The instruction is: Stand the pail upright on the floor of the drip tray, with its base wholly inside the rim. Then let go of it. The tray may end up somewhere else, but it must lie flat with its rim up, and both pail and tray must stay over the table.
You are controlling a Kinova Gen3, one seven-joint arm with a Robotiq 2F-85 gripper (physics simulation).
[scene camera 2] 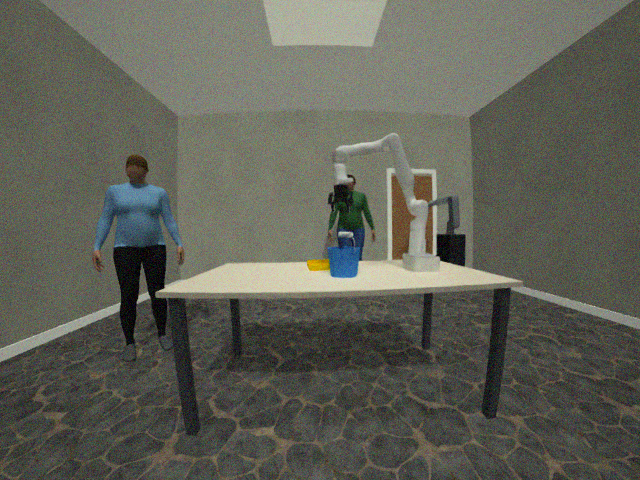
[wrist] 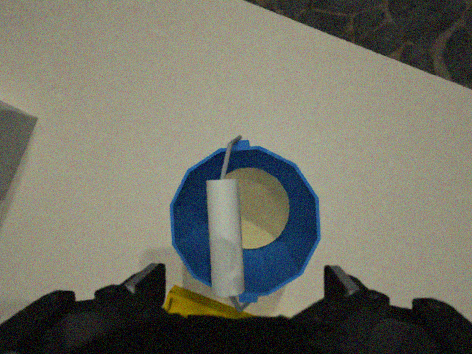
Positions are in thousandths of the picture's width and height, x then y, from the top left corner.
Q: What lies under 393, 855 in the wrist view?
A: A yellow drip tray.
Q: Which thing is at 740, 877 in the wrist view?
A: My gripper.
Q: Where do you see a blue pail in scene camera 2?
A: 537, 545
